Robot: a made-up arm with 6 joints. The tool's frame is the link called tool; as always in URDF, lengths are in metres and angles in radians. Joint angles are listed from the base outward. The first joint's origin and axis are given. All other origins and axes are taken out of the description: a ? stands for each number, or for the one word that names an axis. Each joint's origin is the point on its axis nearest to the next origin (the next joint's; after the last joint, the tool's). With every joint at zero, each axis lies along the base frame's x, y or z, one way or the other. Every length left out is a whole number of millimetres.
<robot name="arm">
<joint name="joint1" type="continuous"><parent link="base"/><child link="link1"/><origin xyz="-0.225 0 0.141" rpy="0 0 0"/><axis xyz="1 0 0"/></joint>
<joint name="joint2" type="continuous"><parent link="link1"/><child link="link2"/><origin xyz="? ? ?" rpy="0 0 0"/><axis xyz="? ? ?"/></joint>
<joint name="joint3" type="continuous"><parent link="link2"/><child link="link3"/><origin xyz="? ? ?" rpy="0 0 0"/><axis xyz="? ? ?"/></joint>
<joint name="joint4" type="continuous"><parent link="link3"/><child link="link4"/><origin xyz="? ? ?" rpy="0 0 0"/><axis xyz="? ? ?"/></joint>
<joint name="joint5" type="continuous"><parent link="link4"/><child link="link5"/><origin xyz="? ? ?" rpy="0 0 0"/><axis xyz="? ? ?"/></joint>
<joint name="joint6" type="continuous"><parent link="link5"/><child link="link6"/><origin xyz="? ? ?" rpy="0 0 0"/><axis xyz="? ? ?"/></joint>
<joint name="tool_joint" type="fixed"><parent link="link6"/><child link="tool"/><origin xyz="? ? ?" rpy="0 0 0"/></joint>
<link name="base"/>
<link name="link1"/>
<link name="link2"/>
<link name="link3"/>
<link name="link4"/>
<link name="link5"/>
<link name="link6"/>
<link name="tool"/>
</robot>
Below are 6 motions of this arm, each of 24 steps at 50 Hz.
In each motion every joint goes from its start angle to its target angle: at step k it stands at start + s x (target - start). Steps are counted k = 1, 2, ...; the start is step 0. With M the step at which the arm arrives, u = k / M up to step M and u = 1 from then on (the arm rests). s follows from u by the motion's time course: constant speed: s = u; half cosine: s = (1 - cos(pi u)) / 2; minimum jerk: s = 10 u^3 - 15 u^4 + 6 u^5.
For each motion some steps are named. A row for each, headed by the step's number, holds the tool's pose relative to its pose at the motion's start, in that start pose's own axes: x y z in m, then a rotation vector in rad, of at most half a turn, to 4 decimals.
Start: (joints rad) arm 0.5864 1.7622 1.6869 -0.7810 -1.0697 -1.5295
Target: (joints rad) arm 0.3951 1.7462 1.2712 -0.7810 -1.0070 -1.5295
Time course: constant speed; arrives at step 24
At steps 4, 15, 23, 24:
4: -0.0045 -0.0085 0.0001 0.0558 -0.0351 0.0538
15: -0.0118 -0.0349 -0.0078 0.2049 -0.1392 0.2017
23: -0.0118 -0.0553 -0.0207 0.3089 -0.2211 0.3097
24: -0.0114 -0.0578 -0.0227 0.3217 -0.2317 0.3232

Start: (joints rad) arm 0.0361 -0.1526 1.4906 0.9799 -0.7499 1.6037
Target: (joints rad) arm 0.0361 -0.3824 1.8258 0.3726 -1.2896 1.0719
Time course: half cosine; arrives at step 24
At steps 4, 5, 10, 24:
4: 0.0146 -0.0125 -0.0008 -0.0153 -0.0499 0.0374
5: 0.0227 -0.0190 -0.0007 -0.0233 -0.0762 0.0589
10: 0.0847 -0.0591 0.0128 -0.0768 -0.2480 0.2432
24: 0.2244 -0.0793 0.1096 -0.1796 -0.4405 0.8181

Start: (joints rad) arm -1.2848 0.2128 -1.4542 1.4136 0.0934 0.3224
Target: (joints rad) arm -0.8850 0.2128 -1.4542 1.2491 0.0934 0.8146
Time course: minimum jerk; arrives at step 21
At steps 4, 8, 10, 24:
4: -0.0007 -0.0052 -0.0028 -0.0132 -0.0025 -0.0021
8: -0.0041 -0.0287 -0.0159 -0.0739 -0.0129 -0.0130
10: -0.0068 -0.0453 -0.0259 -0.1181 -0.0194 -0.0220
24: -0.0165 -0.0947 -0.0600 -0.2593 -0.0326 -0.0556

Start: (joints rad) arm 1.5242 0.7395 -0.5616 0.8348 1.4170 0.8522
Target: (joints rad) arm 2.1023 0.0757 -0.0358 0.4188 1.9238 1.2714
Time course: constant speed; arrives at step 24
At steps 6, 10, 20, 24:
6: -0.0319 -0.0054 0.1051 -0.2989 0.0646 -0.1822
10: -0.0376 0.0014 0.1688 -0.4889 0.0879 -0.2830
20: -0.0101 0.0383 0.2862 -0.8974 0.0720 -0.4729
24: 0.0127 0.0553 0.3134 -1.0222 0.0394 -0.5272

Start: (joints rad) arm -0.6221 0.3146 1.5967 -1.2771 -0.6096 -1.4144
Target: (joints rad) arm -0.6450 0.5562 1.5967 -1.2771 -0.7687 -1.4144
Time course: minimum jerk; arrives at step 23
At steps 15, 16, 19, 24:
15: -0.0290 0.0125 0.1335 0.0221 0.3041 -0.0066
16: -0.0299 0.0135 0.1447 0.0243 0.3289 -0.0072
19: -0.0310 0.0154 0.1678 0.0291 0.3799 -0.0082
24: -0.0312 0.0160 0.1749 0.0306 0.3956 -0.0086

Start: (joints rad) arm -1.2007 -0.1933 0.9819 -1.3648 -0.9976 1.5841
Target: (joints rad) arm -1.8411 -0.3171 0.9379 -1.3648 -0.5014 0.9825
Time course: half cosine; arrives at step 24
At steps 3, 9, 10, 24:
3: -0.0015 -0.0001 0.0062 0.0051 0.0188 0.0149
9: -0.0119 0.0037 0.0504 0.0315 0.1573 0.0968
10: -0.0142 0.0057 0.0605 0.0351 0.1896 0.1094
24: -0.0368 0.0542 0.1487 0.0277 0.4907 0.1123

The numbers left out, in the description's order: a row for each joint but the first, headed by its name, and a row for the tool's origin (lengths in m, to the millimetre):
joint2: xyz 0 -0.087 -0.01, axis 0 0 -1
joint3: xyz -0.384 -0.031 0, axis -1 0 0
joint4: xyz 0 -0.06 0.004, axis 1 0 0
joint5: xyz 0 -0.066 0.251, axis 0 0 -1
joint6: xyz -0.201 -0.031 0, axis -1 0 0
tool: xyz 0 0.017 -0.112

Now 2 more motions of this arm.
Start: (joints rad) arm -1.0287 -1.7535 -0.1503 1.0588 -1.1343 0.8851
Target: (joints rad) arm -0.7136 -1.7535 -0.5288 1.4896 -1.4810 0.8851
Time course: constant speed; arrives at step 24
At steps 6, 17, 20, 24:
6: -0.0357 0.0146 -0.0942 0.0536 -0.2398 -0.0382
17: -0.0519 0.0430 -0.2639 0.1489 -0.6819 -0.1052
20: -0.0462 0.0511 -0.3066 0.1749 -0.8019 -0.1246
24: -0.0331 0.0620 -0.3598 0.2100 -0.9608 -0.1525

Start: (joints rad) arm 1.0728 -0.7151 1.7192 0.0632 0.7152 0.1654
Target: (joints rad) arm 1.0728 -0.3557 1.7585 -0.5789 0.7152 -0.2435
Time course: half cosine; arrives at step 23
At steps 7, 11, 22, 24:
7: -0.0031 0.0221 0.0379 -0.0716 -0.0389 0.0072
11: -0.0049 0.0494 0.0761 -0.1557 -0.0868 0.0344
22: -0.0041 0.1006 0.1315 -0.3193 -0.1800 0.1544
24: -0.0041 0.1010 0.1318 -0.3207 -0.1807 0.1558

